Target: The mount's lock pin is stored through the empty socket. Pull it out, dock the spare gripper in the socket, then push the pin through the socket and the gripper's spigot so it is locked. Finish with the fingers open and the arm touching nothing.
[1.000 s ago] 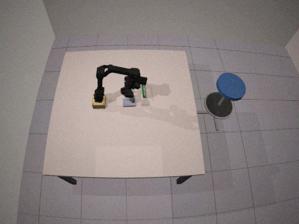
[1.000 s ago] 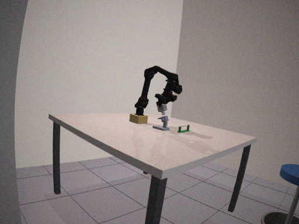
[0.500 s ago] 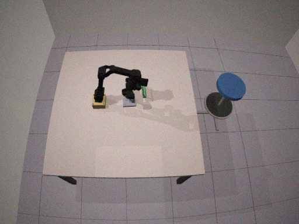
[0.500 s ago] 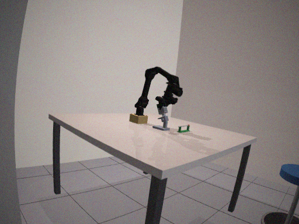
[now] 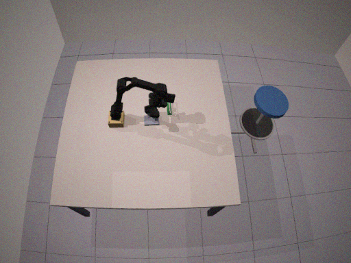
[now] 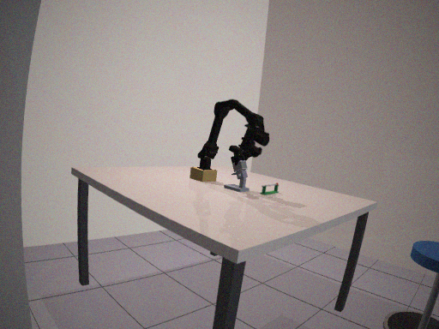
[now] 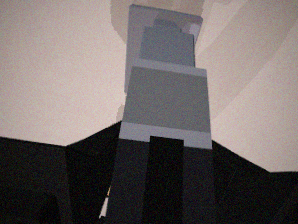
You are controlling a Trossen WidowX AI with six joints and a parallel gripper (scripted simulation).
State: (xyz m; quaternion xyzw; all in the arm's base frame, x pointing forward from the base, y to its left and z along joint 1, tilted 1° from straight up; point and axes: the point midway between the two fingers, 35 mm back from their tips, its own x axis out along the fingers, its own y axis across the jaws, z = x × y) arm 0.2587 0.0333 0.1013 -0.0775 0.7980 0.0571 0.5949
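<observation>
The spare gripper lies 1 cm ahead of my gripper tip. Also, from my gripper tip: green cradle: 14 cm to the left, 12 cm ahead, 10 cm below; then socket: 8 cm below, 2 cm ahead, 1 cm to the left.
</observation>
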